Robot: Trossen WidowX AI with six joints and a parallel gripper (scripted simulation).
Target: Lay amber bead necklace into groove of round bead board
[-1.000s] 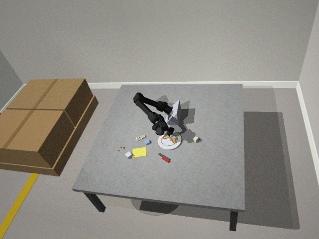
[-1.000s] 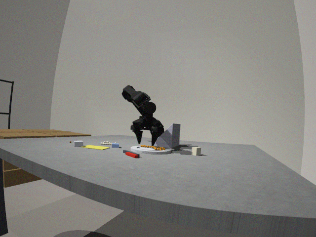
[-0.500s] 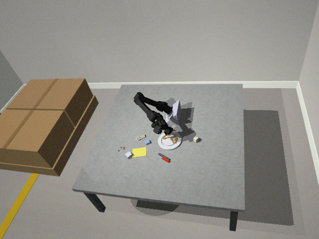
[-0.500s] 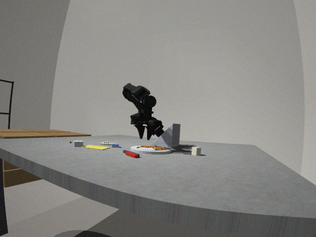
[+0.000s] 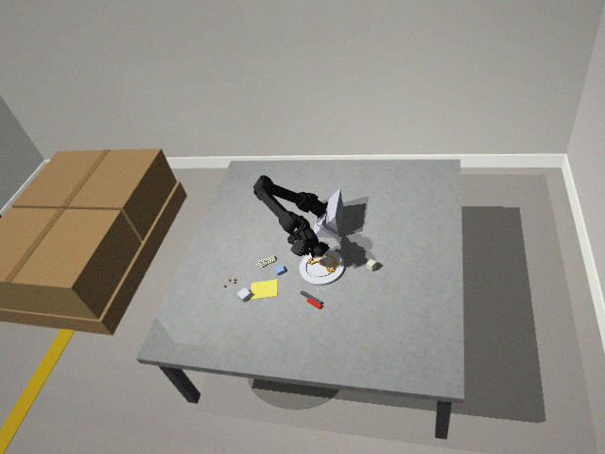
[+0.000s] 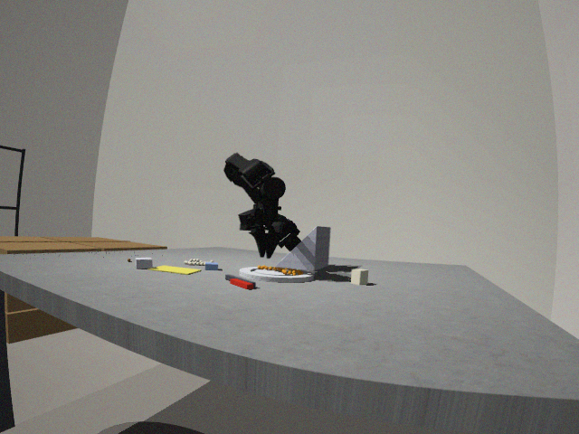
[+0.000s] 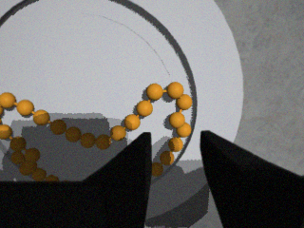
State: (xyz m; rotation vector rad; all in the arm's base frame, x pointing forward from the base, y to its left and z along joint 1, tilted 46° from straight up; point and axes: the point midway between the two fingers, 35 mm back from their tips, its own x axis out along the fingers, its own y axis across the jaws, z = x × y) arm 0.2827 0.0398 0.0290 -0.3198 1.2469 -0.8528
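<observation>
Right now the round bead board is 50 mm to the left of my gripper tip, 30 mm below it and 30 mm ahead of it. Round my gripper tip: blue cube: 140 mm to the right, 70 mm ahead, 30 mm below; then yellow sheet: 180 mm to the right, 170 mm ahead, 40 mm below; then red-handled tool: 210 mm ahead, 50 mm to the left, 40 mm below.
</observation>
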